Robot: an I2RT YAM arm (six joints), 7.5 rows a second.
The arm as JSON. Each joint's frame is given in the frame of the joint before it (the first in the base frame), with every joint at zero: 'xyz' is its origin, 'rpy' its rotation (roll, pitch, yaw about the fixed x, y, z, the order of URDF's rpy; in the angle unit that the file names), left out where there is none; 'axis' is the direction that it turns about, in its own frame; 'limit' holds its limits. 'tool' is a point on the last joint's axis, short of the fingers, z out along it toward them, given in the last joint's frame.
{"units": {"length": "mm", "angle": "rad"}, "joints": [
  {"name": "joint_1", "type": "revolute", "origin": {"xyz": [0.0, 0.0, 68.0]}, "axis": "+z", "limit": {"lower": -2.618, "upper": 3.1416}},
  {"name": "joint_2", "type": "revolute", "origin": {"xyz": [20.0, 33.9, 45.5]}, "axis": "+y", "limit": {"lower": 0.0, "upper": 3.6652}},
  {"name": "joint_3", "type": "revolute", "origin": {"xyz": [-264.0, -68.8, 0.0]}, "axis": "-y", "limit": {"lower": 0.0, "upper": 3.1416}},
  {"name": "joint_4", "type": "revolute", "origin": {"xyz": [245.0, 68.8, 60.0]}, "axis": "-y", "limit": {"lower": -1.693, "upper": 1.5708}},
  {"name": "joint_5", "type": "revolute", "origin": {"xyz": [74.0, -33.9, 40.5]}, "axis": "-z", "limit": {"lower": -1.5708, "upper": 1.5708}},
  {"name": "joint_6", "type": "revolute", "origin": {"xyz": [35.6, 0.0, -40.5]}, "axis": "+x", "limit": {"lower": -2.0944, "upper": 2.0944}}
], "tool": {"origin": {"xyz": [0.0, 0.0, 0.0], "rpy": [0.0, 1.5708, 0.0]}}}
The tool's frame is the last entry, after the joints.
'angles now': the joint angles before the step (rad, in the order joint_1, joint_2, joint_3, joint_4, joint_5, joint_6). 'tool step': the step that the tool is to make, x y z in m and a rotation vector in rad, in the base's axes. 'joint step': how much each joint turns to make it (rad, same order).
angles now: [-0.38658 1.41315 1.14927 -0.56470 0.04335 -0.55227]
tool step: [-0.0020 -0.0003 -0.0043 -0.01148 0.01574 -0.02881]
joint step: [0.00033 -0.00272 -0.01634 0.00275 0.03185 0.01047]
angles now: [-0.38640 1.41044 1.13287 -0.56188 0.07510 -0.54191]
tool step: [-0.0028 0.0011 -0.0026 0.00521 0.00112 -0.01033]
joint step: [0.00033 -0.01003 -0.01753 0.00367 0.00382 0.01092]
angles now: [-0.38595 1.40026 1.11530 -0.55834 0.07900 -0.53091]
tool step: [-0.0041 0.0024 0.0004 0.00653 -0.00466 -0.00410]
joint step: [0.00210 -0.01868 -0.01389 -0.00369 -0.00170 0.00985]
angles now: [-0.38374 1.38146 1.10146 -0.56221 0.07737 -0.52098]
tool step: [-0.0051 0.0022 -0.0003 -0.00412 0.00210 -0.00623]
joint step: [0.00150 -0.02134 -0.01798 -0.00399 0.00858 0.00271]
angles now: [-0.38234 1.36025 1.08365 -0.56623 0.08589 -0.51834]
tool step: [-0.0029 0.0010 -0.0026 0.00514 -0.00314 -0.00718]
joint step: [-0.00054 -0.01164 -0.01941 0.00799 -0.00002 0.00894]
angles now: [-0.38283 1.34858 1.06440 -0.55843 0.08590 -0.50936]
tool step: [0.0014 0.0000 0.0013 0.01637 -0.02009 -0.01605]
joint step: [0.00116 0.00169 0.00354 0.00835 -0.00533 0.02806]
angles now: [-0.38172 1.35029 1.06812 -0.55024 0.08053 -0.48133]
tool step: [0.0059 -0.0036 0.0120 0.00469 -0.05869 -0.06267]
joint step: [-0.00105 0.01145 0.04221 0.01616 0.02355 0.06296]
